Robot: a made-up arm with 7 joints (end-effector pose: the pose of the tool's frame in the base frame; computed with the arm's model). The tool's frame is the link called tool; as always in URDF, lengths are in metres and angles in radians. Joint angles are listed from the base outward.
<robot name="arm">
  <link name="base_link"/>
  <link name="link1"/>
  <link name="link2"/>
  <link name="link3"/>
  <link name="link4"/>
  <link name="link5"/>
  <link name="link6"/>
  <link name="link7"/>
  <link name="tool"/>
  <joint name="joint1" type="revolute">
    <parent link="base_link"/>
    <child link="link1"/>
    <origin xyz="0 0 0.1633" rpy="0 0 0"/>
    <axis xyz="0 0 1"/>
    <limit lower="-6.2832" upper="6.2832"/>
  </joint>
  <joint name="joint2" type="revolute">
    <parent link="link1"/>
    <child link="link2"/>
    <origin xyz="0 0 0" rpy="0 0 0"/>
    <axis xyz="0 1 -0.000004"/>
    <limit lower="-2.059" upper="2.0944"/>
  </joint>
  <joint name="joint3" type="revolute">
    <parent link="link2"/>
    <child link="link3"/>
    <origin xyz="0 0 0.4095" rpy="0 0 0"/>
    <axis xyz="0 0 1"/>
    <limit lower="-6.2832" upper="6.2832"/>
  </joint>
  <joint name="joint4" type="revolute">
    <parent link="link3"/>
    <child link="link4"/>
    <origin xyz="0.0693 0 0" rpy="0 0 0"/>
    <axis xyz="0 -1 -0.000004"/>
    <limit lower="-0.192" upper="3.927"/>
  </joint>
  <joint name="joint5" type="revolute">
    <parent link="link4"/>
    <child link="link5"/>
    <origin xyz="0.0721 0 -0.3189" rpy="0 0 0"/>
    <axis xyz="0 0.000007 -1"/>
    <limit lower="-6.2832" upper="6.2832"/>
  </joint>
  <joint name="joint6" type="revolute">
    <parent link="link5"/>
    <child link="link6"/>
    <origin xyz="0 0 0" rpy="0 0 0"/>
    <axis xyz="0 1 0.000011"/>
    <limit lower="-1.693" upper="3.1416"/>
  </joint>
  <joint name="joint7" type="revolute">
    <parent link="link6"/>
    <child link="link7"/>
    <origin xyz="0.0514 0 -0.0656" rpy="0 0 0"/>
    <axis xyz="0 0.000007 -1"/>
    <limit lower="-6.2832" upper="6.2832"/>
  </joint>
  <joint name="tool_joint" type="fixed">
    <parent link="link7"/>
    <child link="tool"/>
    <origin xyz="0 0 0" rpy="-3.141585 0 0"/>
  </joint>
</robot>
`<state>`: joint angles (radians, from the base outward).
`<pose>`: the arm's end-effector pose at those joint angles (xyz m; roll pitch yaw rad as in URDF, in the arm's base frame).
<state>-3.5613 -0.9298 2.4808 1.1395 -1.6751 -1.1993 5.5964</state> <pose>0.3699 -0.3410 0.0999 2.5350 -0.3105 1.8329</pose>
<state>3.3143 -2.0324 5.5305 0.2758 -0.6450 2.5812 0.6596</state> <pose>0.1287 0.1667 0.1784 3.0784 0.3852 2.5817</pose>
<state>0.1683 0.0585 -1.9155 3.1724 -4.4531 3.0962 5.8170</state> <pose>0.0941 0.0214 0.8212 3.1199 0.0342 0.5503</pose>
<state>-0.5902 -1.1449 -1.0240 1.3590 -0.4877 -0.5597 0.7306</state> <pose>-0.4679 -0.1143 0.5956 -0.7231 -0.0609 2.5302</pose>
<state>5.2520 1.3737 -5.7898 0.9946 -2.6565 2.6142 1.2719</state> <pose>0.3529 -0.2939 -0.1156 1.0785 -0.0089 0.0282</pose>
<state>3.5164 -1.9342 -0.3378 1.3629 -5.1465 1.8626 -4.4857</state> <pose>0.4391 0.2506 0.4211 -1.5027 0.2061 -3.0929</pose>
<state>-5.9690 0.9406 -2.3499 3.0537 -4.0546 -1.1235 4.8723</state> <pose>0.4940 0.1532 0.6612 -0.2328 0.0930 1.9141</pose>
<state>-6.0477 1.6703 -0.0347 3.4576 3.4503 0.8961 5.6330</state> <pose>0.7508 0.1792 0.2279 -0.0509 0.5164 -0.2956</pose>
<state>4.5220 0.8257 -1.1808 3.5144 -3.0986 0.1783 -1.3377</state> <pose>-0.0056 -0.5437 0.7088 -0.0969 -0.7487 2.3023</pose>
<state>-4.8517 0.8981 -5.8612 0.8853 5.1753 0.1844 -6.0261</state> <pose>-0.1478 0.4402 0.0109 -2.9978 -0.0883 2.5542</pose>
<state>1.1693 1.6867 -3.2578 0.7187 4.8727 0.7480 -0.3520</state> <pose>0.0294 0.2016 0.5269 1.1306 -0.4129 -1.1012</pose>
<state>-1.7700 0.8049 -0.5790 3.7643 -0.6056 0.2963 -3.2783</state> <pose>0.0731 -0.3755 0.7698 -0.3972 0.0679 -3.0281</pose>
